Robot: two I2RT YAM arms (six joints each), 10 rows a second.
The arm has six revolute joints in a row. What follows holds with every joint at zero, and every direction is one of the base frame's.
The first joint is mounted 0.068 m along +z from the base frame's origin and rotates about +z.
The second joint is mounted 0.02 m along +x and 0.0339 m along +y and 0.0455 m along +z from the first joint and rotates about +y.
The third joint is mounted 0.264 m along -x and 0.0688 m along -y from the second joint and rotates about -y.
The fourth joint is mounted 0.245 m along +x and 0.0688 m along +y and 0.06 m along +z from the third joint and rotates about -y.
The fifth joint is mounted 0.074 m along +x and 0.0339 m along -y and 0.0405 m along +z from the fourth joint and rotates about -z.
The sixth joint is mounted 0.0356 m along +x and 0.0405 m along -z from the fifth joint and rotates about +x.
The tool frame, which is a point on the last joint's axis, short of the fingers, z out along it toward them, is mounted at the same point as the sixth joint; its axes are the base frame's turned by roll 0, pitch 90 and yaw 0 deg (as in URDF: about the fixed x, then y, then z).
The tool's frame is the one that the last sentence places.
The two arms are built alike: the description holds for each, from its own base.
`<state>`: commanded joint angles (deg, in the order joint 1, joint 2, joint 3, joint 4, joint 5, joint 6); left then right.
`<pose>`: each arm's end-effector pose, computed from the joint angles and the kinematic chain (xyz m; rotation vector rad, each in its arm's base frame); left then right.
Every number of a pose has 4 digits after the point. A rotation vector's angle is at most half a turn.
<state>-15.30 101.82 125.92 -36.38 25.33 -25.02 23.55 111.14 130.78 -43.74 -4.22 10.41</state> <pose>0.3596 -0.1142 0.5041 0.1746 1.8462 -0.8917 0.3892 0.1725 0.4539 -0.2788 1.9997 0.4532</pose>
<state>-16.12 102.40 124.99 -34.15 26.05 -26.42 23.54 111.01 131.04 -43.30 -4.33 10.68</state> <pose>0.3643 -0.1215 0.4996 0.1786 1.8404 -0.9296 0.3884 0.1722 0.4570 -0.2741 1.9862 0.4608</pose>
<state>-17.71 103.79 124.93 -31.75 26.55 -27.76 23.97 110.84 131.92 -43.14 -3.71 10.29</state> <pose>0.3703 -0.1350 0.4947 0.1943 1.8312 -0.9730 0.3851 0.1737 0.4632 -0.2790 1.9631 0.4547</pose>
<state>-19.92 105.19 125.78 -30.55 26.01 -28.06 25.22 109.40 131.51 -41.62 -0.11 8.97</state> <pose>0.3725 -0.1516 0.4923 0.2208 1.8230 -0.9958 0.3758 0.1771 0.4737 -0.2744 1.9125 0.4031</pose>
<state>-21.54 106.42 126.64 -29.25 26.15 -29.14 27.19 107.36 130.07 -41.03 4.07 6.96</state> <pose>0.3741 -0.1646 0.4911 0.2359 1.8129 -1.0316 0.3619 0.1831 0.4810 -0.2862 1.8823 0.3390</pose>
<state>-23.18 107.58 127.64 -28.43 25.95 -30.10 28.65 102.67 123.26 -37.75 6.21 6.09</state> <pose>0.3746 -0.1773 0.4901 0.2474 1.8072 -1.0612 0.3447 0.1839 0.4811 -0.2938 1.8575 0.3166</pose>
